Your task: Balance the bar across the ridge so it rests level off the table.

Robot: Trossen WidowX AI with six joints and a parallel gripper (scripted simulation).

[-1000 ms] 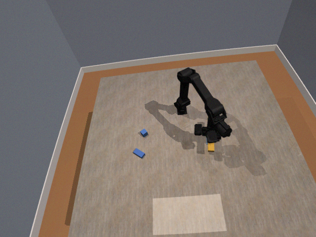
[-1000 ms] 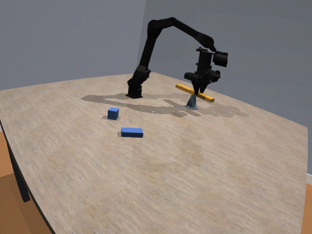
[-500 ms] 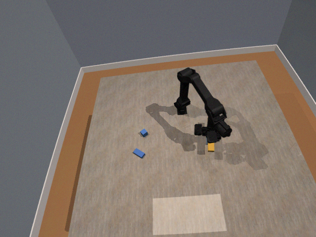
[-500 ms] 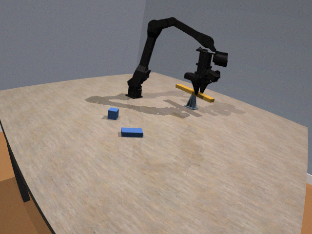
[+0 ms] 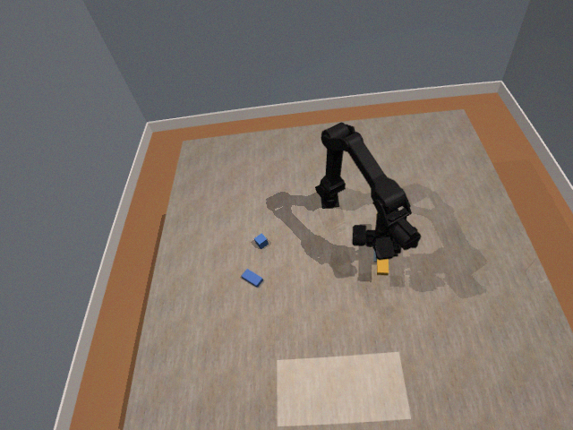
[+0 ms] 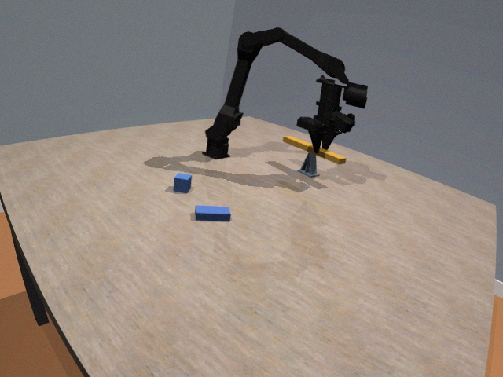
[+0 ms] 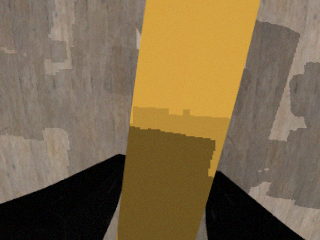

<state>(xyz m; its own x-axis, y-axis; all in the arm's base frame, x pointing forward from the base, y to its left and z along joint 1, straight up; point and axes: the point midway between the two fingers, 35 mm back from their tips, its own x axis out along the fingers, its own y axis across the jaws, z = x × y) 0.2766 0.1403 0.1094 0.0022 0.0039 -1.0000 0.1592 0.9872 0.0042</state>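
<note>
The yellow bar is 3 cm behind my gripper tip. From my gripper tip the other things lie so: blue cube (40 cm to the right, 11 cm behind, 6 cm below); flat blue block (43 cm to the right, 7 cm below, 2 cm ahead).
</note>
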